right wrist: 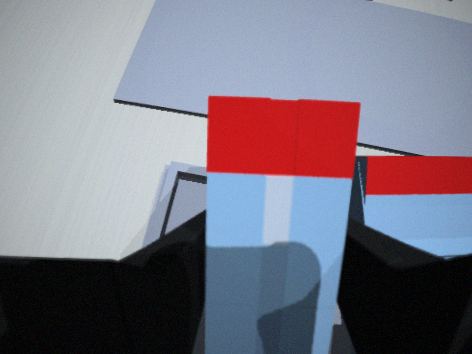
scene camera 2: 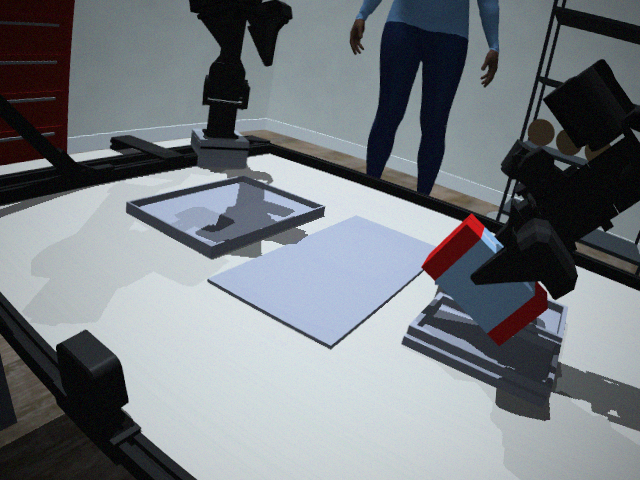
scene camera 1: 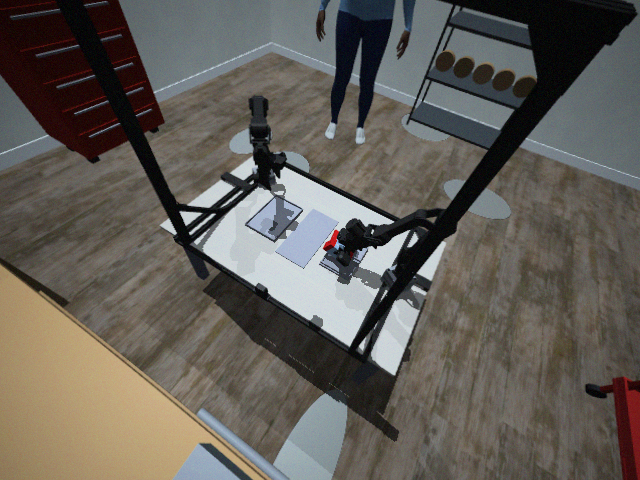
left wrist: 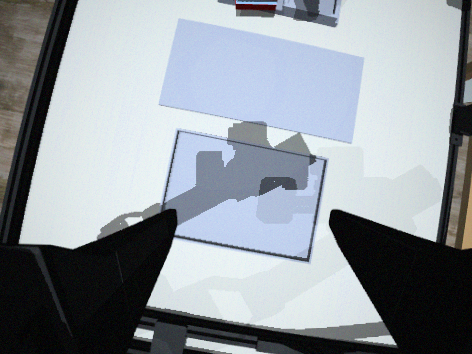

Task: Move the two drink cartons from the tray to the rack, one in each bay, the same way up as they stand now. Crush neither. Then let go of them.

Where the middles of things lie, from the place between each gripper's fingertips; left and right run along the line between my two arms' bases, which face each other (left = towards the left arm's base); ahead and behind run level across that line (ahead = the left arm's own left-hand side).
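Labels:
Measuring from my right hand, I find the flat grey mat (scene camera 2: 324, 285) 7 cm below it, 1 cm ahead of it and 17 cm to the left of it. The grey tray (scene camera 2: 214, 218) is likewise 7 cm below my right hand, but 4 cm behind it and 37 cm to the left.
From my left hand the grey tray is 21 cm below and 1 cm behind. The flat grey mat, again counted from my left hand, is 22 cm below, 4 cm ahead and 20 cm to the right.

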